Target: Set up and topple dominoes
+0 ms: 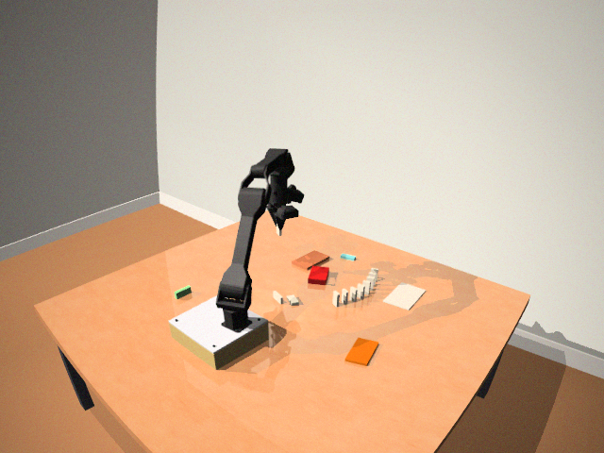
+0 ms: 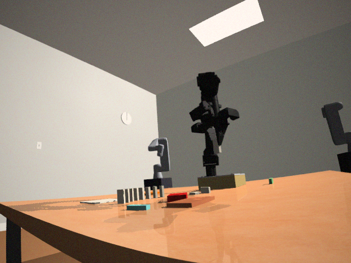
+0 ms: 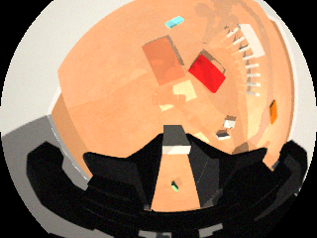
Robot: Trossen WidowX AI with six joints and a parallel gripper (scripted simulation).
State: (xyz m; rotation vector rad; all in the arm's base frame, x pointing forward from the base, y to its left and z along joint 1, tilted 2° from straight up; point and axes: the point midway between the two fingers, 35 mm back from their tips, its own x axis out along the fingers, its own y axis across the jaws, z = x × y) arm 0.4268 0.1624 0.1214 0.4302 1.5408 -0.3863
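Right now the red block is 40 mm ahead of my gripper tip, 140 mm to the right of it and 150 mm below it. From my gripper tip the other things lie so: brown slab (130 mm ahead, 50 mm to the right, 160 mm below); then cyan block (230 mm ahead, 160 mm to the right, 160 mm below); then green block (340 mm behind, 150 mm to the left, 150 mm below).
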